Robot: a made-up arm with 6 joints.
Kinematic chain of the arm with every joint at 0, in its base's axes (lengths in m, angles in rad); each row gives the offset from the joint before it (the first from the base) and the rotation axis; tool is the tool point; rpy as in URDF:
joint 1: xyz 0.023 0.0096 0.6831 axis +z
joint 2: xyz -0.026 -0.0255 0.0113 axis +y
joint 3: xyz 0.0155 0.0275 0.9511 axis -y
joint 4: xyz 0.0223 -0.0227 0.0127 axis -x
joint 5: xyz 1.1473 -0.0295 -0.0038 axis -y
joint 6: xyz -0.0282 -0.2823 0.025 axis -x
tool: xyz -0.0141 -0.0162 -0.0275 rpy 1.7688 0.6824 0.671
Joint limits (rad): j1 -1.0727..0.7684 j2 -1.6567..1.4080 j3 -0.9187..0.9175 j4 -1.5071..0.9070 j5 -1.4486..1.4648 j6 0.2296..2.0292
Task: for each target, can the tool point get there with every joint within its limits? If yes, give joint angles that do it. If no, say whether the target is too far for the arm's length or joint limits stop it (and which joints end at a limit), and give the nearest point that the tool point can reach.
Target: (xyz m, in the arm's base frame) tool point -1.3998 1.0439 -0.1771
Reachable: no: joint limits stop it (at a limit: joint 2, joint 3, joint 4) | nearest point -1.6595 1.2327 0.9803 | short by 1.201 m
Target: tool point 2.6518 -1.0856 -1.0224
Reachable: no: too far | nearest point 1.7072 -0.6921 -0.0375 | short by 1.420 m
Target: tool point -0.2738 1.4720 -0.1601
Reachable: no: joint limits stop it (at a limit: joint 1, joint 4, joint 5, joint 6) | nearest point 0.5978 0.5702 -0.1601 | short by 1.254 m
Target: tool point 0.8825 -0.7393 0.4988
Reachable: yes | joints -0.4154 0.5895 -0.5767 0.3780 0.2516 0.8101
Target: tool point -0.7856 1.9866 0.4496
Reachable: no: joint limits stop it (at a limit: joint 1, joint 2, joint 3, joint 4, joint 6) | nearest point -1.1388 1.7723 0.9831 | short by 0.675 m
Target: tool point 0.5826 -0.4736 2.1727
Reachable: yes | joints -0.3292 -0.3196 0.3867 -0.6736 0.5359 0.5636
